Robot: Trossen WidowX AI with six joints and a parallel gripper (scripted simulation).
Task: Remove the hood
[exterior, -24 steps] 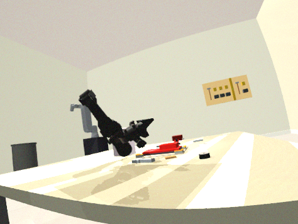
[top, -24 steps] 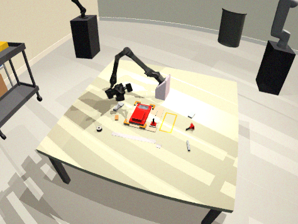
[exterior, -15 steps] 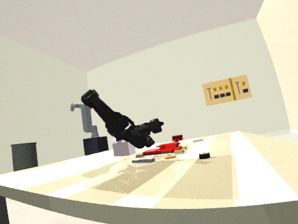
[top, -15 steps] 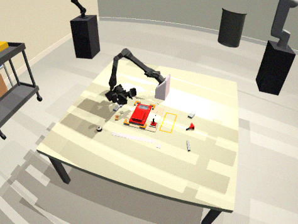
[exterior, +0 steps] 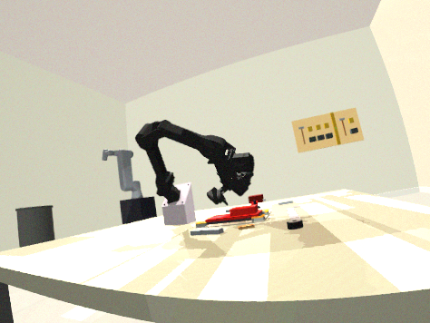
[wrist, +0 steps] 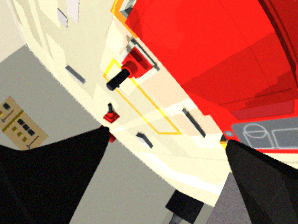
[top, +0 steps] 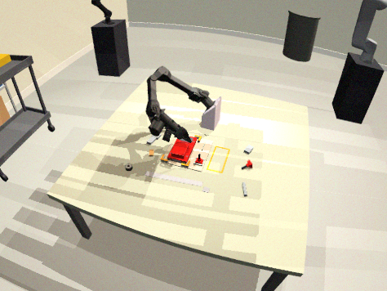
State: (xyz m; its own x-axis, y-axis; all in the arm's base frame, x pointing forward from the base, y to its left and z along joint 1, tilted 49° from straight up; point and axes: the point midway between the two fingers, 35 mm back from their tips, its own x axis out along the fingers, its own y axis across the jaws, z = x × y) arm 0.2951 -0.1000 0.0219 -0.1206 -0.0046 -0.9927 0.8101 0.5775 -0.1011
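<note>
Now: gripper tip 3 cm short of the hood, 4 cm to the left of it and 5 cm above it. The rest, counted from my gripper tip: black wheel 20 cm ahead, 28 cm to the right, 8 cm below; long white strip 21 cm ahead, 3 cm to the right, 9 cm below.
</note>
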